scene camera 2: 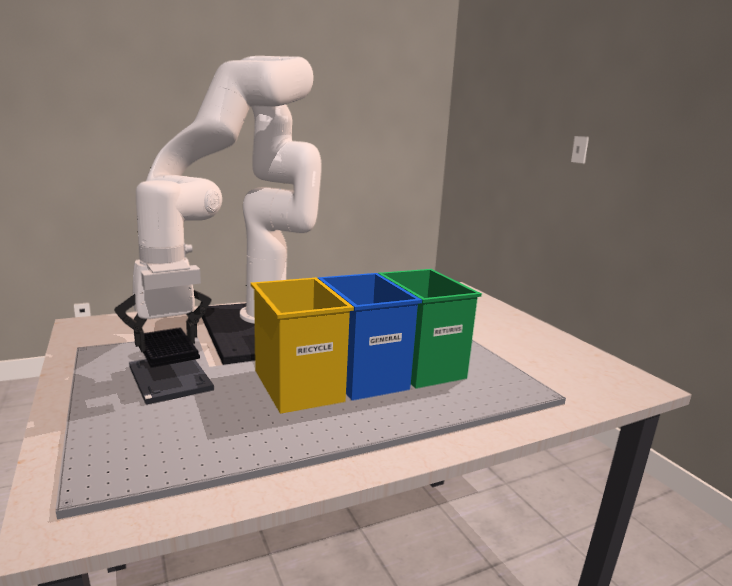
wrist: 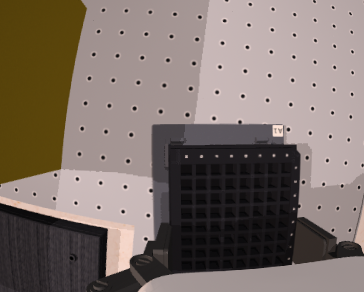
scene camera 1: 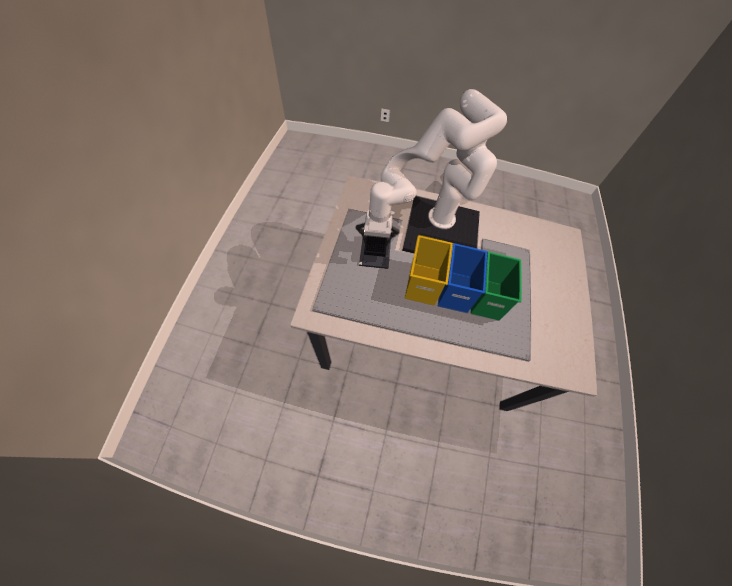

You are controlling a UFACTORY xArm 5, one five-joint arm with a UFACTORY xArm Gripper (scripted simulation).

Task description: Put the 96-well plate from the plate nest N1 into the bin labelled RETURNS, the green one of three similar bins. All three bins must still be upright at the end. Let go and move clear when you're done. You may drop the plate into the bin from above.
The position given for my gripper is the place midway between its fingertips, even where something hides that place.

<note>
In view: my gripper (scene camera 2: 166, 345), a 96-well plate (scene camera 2: 164, 347) and a yellow recycle bin (scene camera 2: 301, 358).
The 96-well plate shows as well in the wrist view (wrist: 206, 178). The yellow recycle bin shows as well in the wrist view (wrist: 46, 46) and in scene camera 1 (scene camera 1: 433, 259). My gripper shows as well in the wrist view (wrist: 233, 242).
</note>
